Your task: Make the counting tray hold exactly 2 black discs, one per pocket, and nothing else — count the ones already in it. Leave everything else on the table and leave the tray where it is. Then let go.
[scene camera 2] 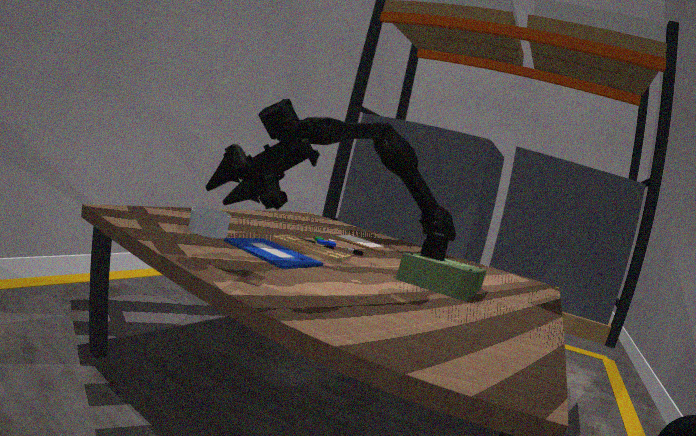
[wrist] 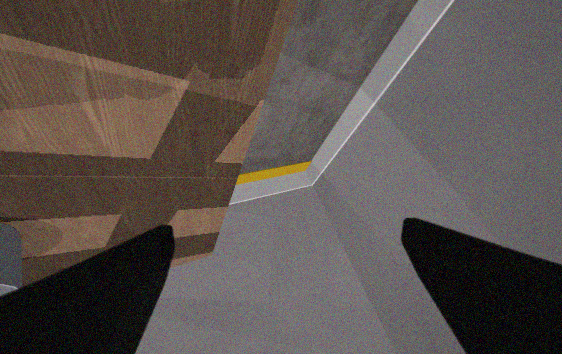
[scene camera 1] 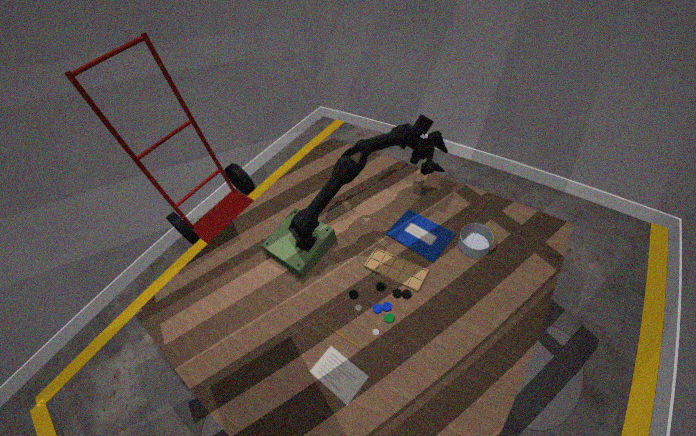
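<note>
The pale tan counting tray [scene camera 1: 417, 278] [scene camera 2: 303, 245] lies flat, divided into pockets; no disc shows in them in scene view 1. Several black discs lie outside it, on its near side: one at the left [scene camera 1: 353, 294], one close to the tray [scene camera 1: 380, 286], and two side by side [scene camera 1: 397, 293] [scene camera 1: 406, 293]. My gripper [scene camera 1: 444, 160] [scene camera 2: 215, 196] [wrist: 290, 232] is open and empty, high above the table's far part, beyond the blue flat item. The tray and discs do not show in the wrist view.
Two blue discs [scene camera 1: 377, 308] [scene camera 1: 386, 306], a green disc [scene camera 1: 389, 318] and two small pale discs [scene camera 1: 358, 307] [scene camera 1: 375, 332] lie near the black ones. A blue flat item [scene camera 1: 398, 230], a round clear container [scene camera 1: 476, 240], a printed sheet [scene camera 1: 339, 374] and a thin stick [scene camera 1: 346, 337] are around.
</note>
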